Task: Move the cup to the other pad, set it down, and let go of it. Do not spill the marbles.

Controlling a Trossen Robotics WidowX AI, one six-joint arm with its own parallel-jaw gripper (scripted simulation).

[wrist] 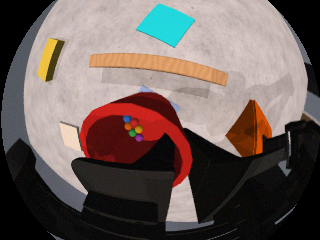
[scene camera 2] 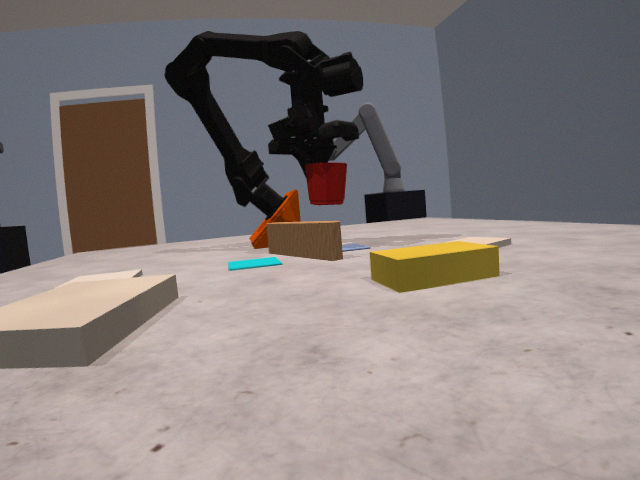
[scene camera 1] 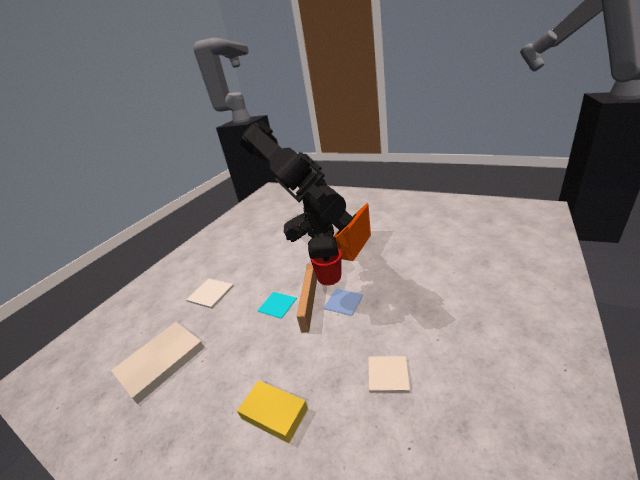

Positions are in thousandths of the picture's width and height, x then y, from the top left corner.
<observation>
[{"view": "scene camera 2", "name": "my gripper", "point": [491,389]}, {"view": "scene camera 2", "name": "red cup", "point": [510,380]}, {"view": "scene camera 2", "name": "yellow block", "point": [637,561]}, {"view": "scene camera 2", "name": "beige block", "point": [115,678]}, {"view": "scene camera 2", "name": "wooden board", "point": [502,501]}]
</observation>
